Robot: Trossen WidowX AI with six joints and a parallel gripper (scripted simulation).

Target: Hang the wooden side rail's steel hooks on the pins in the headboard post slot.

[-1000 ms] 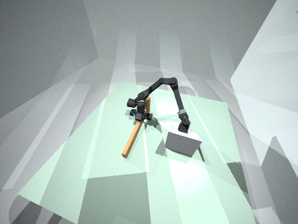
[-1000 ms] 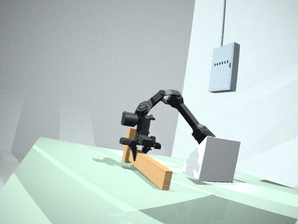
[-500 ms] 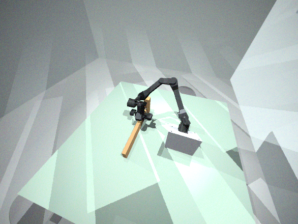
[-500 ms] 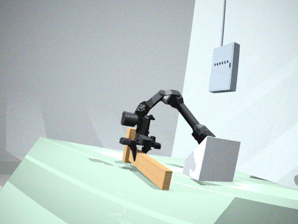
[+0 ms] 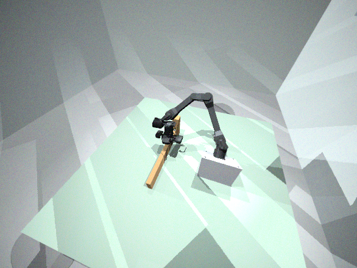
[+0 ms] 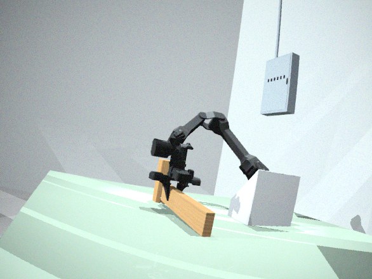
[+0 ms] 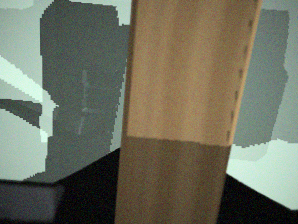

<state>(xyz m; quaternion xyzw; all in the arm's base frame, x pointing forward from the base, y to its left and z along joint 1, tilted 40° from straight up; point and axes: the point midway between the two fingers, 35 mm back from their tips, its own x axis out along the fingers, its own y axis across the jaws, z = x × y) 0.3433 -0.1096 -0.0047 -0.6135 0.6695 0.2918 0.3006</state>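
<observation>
Now: the headboard post 1 cm behind my gripper tip, 15 cm to the right of it and 4 cm above it.
</observation>
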